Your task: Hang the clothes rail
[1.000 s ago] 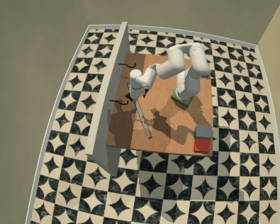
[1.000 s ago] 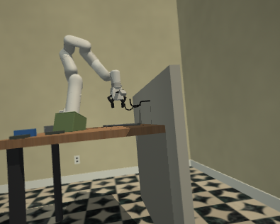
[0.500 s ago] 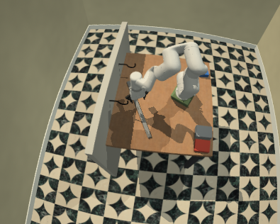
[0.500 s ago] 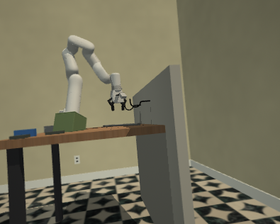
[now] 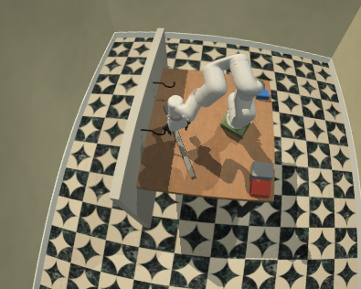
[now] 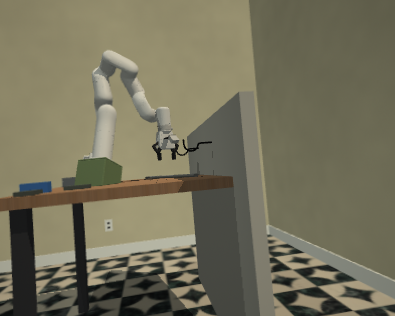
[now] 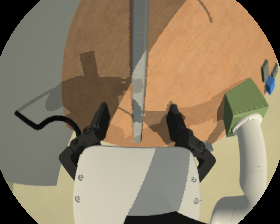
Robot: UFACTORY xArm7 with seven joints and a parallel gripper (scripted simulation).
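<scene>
The clothes rail lies 100 mm below my hand. Also, from my hand: grey wall panel (350 mm below, 230 mm ahead, 90 mm to the right); then grey box (530 mm behind, 90 mm to the left, 90 mm below); then red block (540 mm behind, 190 mm to the left, 100 mm below).
</scene>
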